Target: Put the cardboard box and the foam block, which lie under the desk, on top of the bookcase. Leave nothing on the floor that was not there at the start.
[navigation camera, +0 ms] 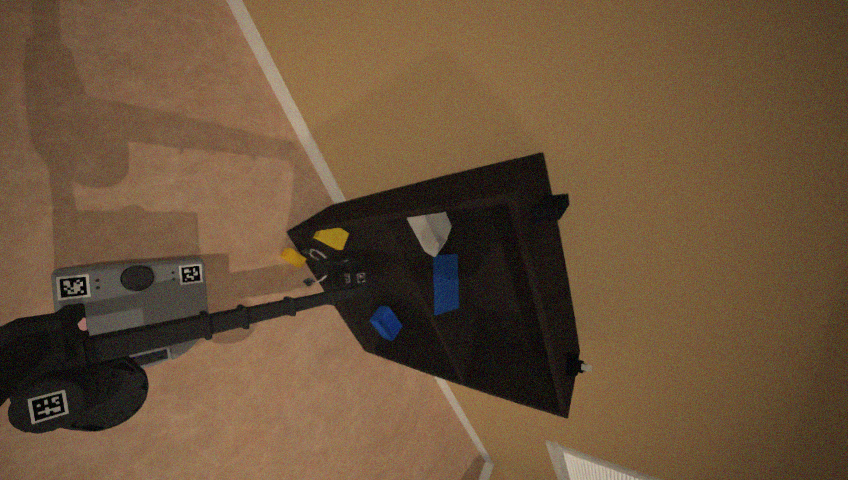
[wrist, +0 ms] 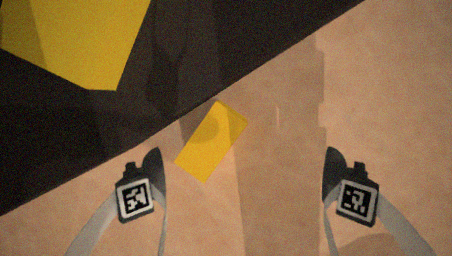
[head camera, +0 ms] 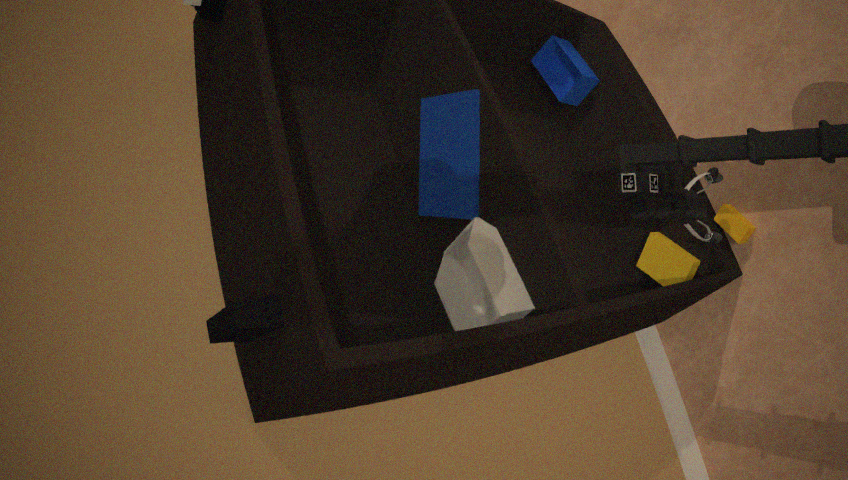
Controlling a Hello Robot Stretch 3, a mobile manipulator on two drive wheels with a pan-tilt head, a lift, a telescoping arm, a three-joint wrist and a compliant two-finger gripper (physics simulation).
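Frame: origin at the robot's base, x ahead, y left, z up, level; centimetres.
Seen in the pictures: gripper, fingertip midpoint: (navigation camera: 305, 265) (head camera: 718, 207); robot's base, link origin: (navigation camera: 138, 276).
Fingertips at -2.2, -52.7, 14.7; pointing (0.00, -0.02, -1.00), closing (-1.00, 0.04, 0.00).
Offsets run from my fingertips to a thing's middle, as dx, dy, dz.
A dark open unit (head camera: 285, 386) (navigation camera: 553, 267) (wrist: 50, 150), apparently the bookcase, stands against the wall. My gripper (head camera: 714, 205) (navigation camera: 306, 267) (wrist: 241, 166) is open, with no object between its fingers, at the unit's edge by the carpet. A small yellow block @[+3.6, -0.2, -11.7] (head camera: 734, 224) (navigation camera: 292, 256) (wrist: 215, 142) shows against the carpet beside that edge, ahead of the left finger in the wrist view. I cannot identify the cardboard box or the foam block; no desk shows.
On the unit are a larger yellow block @[+12.7, -15.2, -2.4] (head camera: 666, 261) (navigation camera: 333, 237) (wrist: 90, 40), a pale grey block @[+11.3, -16.7, +56.5] (head camera: 484, 279) (navigation camera: 429, 231), a long blue block @[-8.8, -27.2, +53.3] (head camera: 449, 154) (navigation camera: 446, 284) and a smaller blue block @[-37.2, -43.5, -0.9] (head camera: 564, 71) (navigation camera: 386, 324). My base (navigation camera: 142, 321) is at left in the navigation view.
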